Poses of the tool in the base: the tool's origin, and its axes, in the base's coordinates. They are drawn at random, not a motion.
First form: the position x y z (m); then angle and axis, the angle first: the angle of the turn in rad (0 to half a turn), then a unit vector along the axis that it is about.
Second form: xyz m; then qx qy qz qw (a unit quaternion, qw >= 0). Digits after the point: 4 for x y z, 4 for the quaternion.
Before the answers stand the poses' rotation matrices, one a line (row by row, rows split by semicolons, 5 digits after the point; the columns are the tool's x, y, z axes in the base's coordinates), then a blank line. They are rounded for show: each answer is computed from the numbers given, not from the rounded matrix.
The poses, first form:
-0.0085, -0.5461, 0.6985, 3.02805, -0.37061, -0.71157, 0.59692
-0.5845, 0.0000, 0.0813, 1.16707, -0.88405, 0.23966, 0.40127
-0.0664, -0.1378, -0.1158, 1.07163, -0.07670, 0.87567, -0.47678
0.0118, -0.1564, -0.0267, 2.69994, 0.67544, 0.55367, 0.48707
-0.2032, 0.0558, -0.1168, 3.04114, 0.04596, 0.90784, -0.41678
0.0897, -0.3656, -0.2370, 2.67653, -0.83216, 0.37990, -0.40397
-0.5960, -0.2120, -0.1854, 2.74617, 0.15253, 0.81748, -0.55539
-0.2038, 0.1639, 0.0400, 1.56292, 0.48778, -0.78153, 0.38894
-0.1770, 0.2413, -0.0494, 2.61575, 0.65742, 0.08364, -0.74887
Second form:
-0.71974 0.45810 -0.52165; 0.59336 0.01585 -0.80478; -0.36041 -0.88876 -0.28323
0.86736 -0.49765 0.00501; 0.24037 0.42772 0.87136; -0.43578 -0.75459 0.49061
0.48176 0.38359 0.78789; -0.45362 0.87843 -0.15031; -0.74976 -0.28499 0.59720
-0.03539 0.50386 0.86306; 0.92024 -0.32036 0.22477; 0.38974 0.80218 -0.45234
-0.99074 0.12504 0.05283; 0.04144 0.64925 -0.75945; -0.12926 -0.75023 -0.64842
0.41763 -0.41752 0.80700; -0.77987 -0.62048 0.08257; 0.46625 -0.66384 -0.58474
-0.87810 0.45369 0.15200; 0.02582 0.36215 -0.93176; -0.47778 -0.81425 -0.32972
0.24393 -0.76714 -0.59328; 0.01071 0.61386 -0.78934; 0.96973 0.18619 0.15796
-0.05889 0.47843 -0.87615; -0.27334 -0.85186 -0.44679; -0.96011 0.21318 0.18094

-0.0085, -0.5461, 0.6985, -0.3700, -0.7104, 0.5960, 0.0567
-0.5845, 0.0000, 0.0813, -0.4871, 0.1320, 0.2211, 0.8345
-0.0664, -0.1378, -0.1158, -0.0392, 0.4471, -0.2434, 0.8599
0.0118, -0.1564, -0.0267, 0.6590, 0.5402, 0.4752, 0.2190
-0.2032, 0.0558, -0.1168, 0.0459, 0.9067, -0.4163, 0.0502
0.0897, -0.3656, -0.2370, -0.8098, 0.3697, -0.3931, 0.2304
-0.5960, -0.2120, -0.1854, 0.1496, 0.8016, -0.5446, 0.1964
-0.2038, 0.1639, 0.0400, 0.3436, -0.5504, 0.2739, 0.7099
-0.1770, 0.2413, -0.0494, 0.6348, 0.0808, -0.7231, 0.2599

